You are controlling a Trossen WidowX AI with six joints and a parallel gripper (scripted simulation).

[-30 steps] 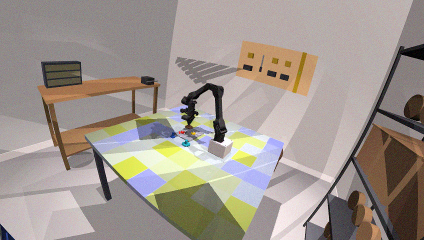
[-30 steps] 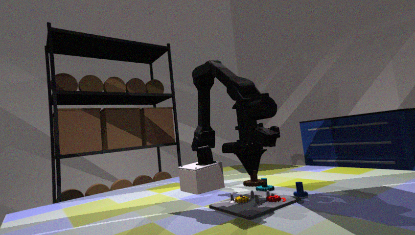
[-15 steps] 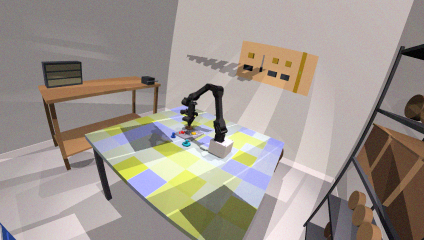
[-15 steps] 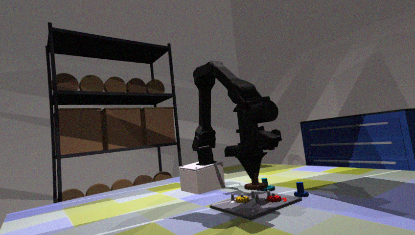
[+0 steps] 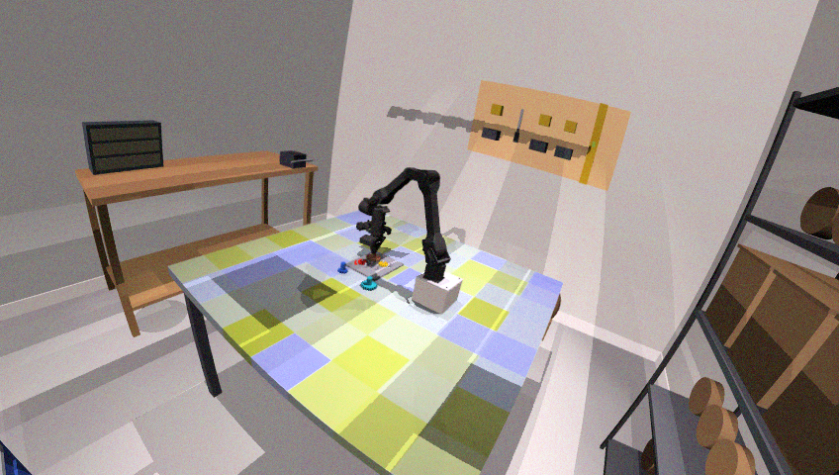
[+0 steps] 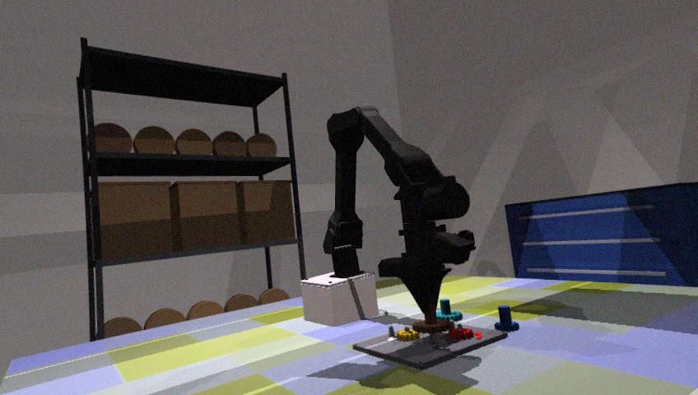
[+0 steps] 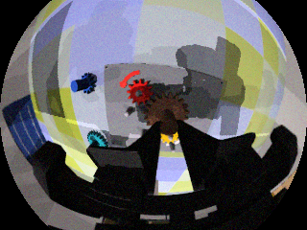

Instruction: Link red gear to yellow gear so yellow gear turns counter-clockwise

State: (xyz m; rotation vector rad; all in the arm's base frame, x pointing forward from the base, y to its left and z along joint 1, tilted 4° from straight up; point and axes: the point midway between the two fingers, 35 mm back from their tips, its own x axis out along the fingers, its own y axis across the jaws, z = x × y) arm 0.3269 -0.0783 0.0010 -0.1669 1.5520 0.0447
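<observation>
My gripper tip is 50 mm past the yellow gear, 40 mm above it and 10 mm to the left of it. Also, from my gripper tip: red gear: 40 mm to the left, 40 mm below, 30 mm ahead; then brown gear: 10 mm below; then blue gear: 150 mm to the left, 50 mm ahead, 40 mm below.
</observation>
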